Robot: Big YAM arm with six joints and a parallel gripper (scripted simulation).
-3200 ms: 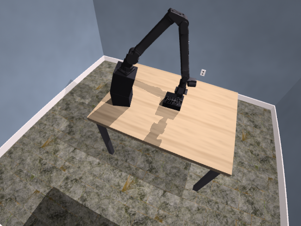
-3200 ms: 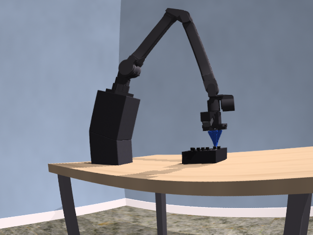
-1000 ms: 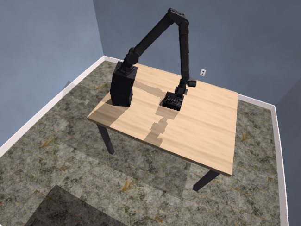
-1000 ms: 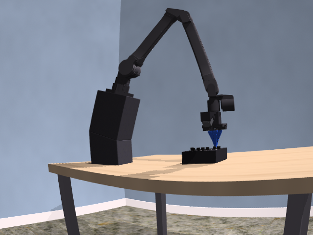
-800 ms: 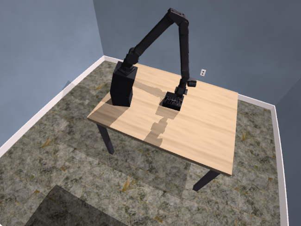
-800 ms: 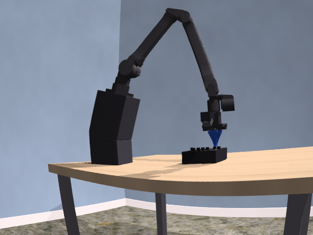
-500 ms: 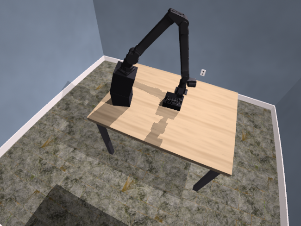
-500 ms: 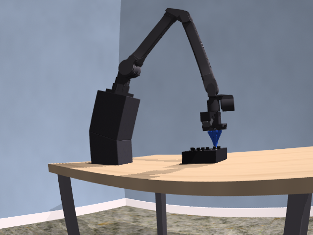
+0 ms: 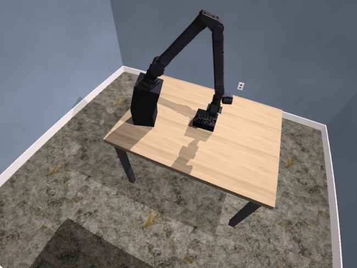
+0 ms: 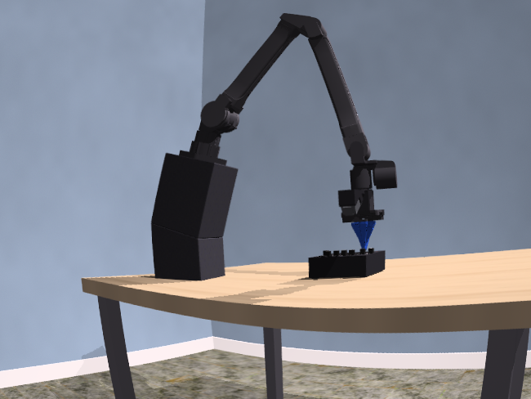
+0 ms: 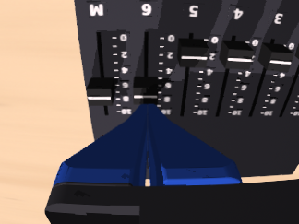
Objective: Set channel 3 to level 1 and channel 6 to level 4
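My gripper is now 3 cm short of the M fader cap, 1 cm to the left of it and 1 cm above it. Also, from my hand: channel 5 fader cap: 4 cm to the right, 2 cm behind, 1 cm below; channel 4 fader cap: 4 cm to the right, 4 cm behind, 1 cm below; channel 6 fader cap: 1 cm to the right, 1 cm below.
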